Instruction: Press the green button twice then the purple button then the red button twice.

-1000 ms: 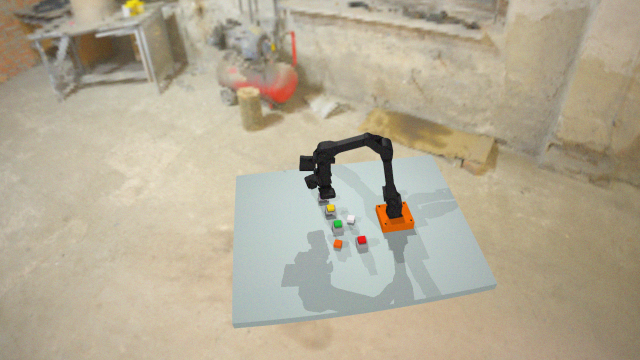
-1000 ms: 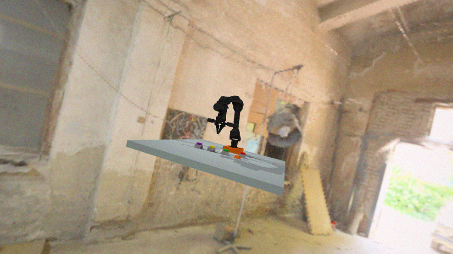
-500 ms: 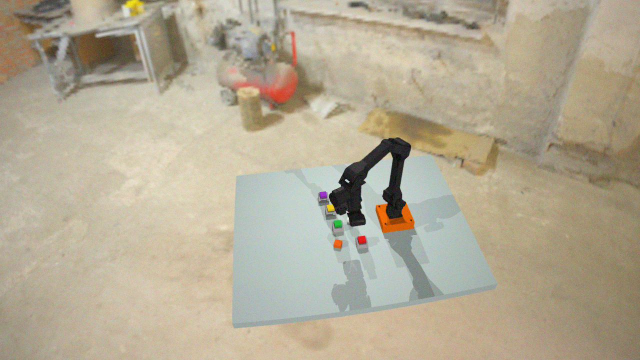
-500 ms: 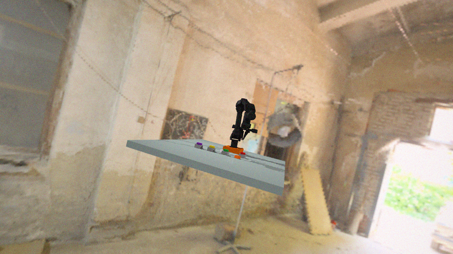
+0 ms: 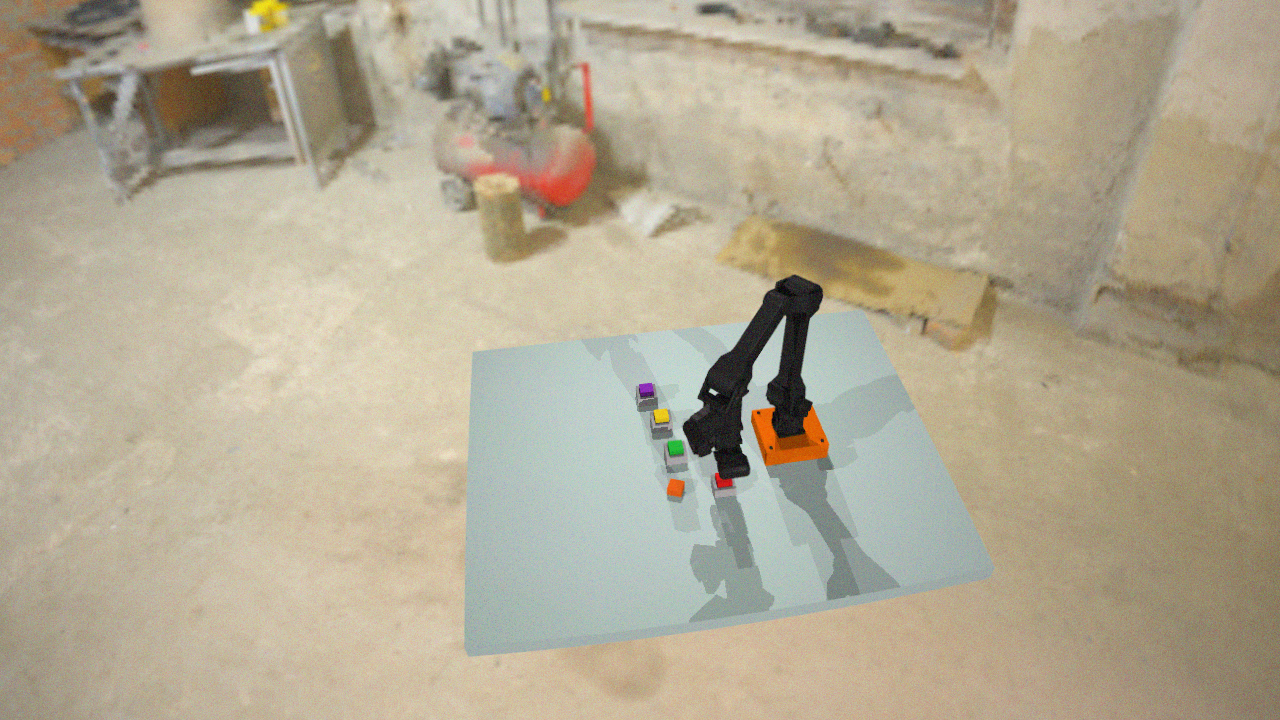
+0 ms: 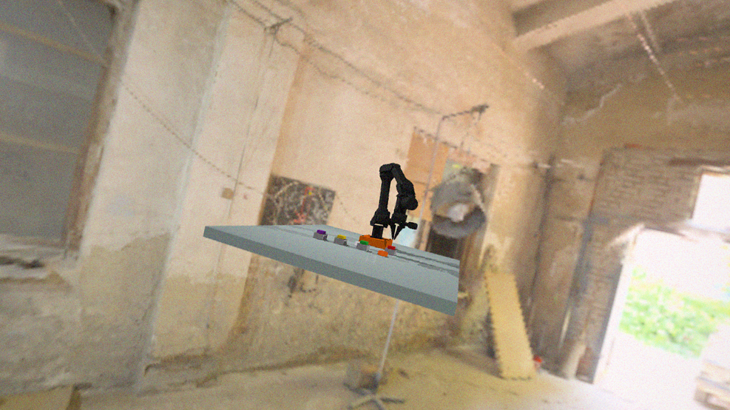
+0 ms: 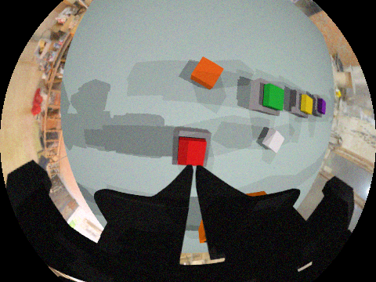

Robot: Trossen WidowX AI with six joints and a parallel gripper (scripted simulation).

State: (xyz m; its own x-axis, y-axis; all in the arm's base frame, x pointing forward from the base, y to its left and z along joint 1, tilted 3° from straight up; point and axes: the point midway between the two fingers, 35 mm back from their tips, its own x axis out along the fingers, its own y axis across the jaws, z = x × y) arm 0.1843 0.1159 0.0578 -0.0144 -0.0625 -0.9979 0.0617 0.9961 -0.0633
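Right now the red button is 4 cm below my gripper tip. The rest, counted from my gripper tip: green button 12 cm to the right, 8 cm ahead, 4 cm below; then white block 15 cm to the right, 6 cm below, 1 cm ahead; then orange block 11 cm ahead, 6 cm below, 2 cm to the right.
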